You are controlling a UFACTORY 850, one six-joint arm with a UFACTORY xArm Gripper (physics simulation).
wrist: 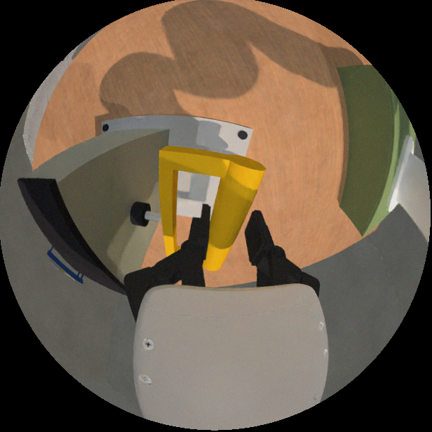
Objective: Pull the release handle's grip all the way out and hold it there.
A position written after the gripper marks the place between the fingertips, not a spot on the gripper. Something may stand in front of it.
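Observation:
A grey base plate (pixel 194 132) is part of the scene, and the gripper (pixel 228 218) is visible as well.

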